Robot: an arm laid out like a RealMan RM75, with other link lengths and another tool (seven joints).
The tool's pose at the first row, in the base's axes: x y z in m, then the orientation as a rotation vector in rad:
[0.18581, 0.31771, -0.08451, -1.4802, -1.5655, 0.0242]
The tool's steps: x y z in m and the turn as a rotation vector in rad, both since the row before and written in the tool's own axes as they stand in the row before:
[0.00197, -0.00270, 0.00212, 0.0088, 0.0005, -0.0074]
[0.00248, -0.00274, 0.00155, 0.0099, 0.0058, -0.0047]
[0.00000, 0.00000, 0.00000, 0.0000, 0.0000, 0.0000]
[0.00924, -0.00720, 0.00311, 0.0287, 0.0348, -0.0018]
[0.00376, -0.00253, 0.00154, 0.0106, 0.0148, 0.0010]
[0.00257, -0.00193, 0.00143, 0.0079, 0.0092, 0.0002]
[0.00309, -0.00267, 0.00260, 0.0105, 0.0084, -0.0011]
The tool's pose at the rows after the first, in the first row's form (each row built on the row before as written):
[0.18279, 0.31972, -0.08293, -1.4674, -1.5686, 0.0264]
[0.18017, 0.32176, -0.08068, -1.4549, -1.5652, 0.0271]
[0.18017, 0.32176, -0.08068, -1.4549, -1.5652, 0.0271]
[0.17439, 0.32861, -0.07252, -1.4244, -1.5321, 0.0230]
[0.17227, 0.33157, -0.06942, -1.4141, -1.5171, 0.0211]
[0.17046, 0.33373, -0.06732, -1.4063, -1.5078, 0.0207]
[0.16748, 0.33672, -0.06495, -1.3956, -1.4995, 0.0220]

